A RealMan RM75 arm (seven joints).
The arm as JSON. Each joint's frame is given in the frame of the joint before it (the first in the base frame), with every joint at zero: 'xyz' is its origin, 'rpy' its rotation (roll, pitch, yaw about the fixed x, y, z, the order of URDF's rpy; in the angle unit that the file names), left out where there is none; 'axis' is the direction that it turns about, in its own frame. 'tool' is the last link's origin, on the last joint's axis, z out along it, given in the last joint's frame.
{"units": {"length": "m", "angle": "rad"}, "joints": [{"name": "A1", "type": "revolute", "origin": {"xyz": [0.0, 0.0, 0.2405]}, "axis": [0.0, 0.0, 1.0]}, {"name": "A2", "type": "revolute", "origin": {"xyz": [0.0, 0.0, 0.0]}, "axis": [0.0, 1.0, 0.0]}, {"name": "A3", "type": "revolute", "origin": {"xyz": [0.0, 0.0, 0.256]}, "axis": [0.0, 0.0, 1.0]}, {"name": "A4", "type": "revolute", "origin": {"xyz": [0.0, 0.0, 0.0]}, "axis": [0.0, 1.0, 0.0]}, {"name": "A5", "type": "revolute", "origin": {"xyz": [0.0, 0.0, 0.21]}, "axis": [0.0, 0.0, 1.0]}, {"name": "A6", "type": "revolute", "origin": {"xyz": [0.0, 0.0, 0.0]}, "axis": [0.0, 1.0, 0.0]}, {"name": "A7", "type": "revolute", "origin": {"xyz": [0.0, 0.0, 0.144]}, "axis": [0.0, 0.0, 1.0]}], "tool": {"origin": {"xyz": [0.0, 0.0, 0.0]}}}
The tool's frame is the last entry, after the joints.
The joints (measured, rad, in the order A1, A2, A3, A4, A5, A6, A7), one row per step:
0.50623, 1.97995, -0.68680, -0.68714, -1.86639, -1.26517, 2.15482
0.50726, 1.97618, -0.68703, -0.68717, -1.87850, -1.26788, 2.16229
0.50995, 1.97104, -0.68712, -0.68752, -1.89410, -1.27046, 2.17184
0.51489, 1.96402, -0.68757, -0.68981, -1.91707, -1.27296, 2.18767
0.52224, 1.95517, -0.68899, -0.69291, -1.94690, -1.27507, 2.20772
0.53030, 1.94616, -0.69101, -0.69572, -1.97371, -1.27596, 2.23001
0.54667, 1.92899, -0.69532, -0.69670, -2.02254, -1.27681, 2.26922
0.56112, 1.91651, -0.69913, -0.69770, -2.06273, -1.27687, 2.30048
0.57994, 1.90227, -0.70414, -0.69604, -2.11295, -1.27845, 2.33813
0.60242, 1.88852, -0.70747, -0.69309, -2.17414, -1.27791, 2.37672
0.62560, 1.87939, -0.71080, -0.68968, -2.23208, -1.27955, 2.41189
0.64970, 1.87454, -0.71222, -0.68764, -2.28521, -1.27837, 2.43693
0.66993, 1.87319, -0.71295, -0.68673, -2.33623, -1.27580, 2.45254
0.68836, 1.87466, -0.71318, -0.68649, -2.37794, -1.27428, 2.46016
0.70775, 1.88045, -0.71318, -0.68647, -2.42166, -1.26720, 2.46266
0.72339, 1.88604, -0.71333, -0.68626, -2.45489, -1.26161, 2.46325
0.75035, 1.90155, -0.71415, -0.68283, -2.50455, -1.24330, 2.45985
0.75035, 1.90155, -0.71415, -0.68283, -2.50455, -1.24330, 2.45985
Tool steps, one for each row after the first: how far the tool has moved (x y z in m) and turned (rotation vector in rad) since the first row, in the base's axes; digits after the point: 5 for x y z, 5 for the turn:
0.00105, -0.00030, 0.00052, -0.00899, -0.00688, -0.00434
0.00202, -0.00015, 0.00149, -0.01934, -0.01655, -0.00914
0.00294, 0.00059, 0.00312, -0.03318, -0.03096, -0.01646
0.00383, 0.00191, 0.00521, -0.05037, -0.05099, -0.02552
0.00433, 0.00371, 0.00763, -0.06518, -0.06819, -0.03623
0.00529, 0.00719, 0.01182, -0.09198, -0.10022, -0.05693
0.00555, 0.01029, 0.01490, -0.11238, -0.12708, -0.07350
0.00568, 0.01382, 0.01781, -0.13928, -0.15937, -0.09446
0.00605, 0.01790, 0.02067, -0.16658, -0.20034, -0.11872
0.00512, 0.02171, 0.02182, -0.19387, -0.23722, -0.13904
0.00283, 0.02619, 0.02228, -0.21359, -0.27440, -0.15046
0.00137, 0.02961, 0.02191, -0.23027, -0.31371, -0.15757
-0.00101, 0.03274, 0.02073, -0.24391, -0.34750, -0.15671
-0.00380, 0.03625, 0.01811, -0.25464, -0.38529, -0.15170
-0.00645, 0.03906, 0.01564, -0.26289, -0.41445, -0.14548
-0.01208, 0.04421, 0.00862, -0.27209, -0.45884, -0.12997
-0.01208, 0.04421, 0.00862, -0.27209, -0.45884, -0.12997

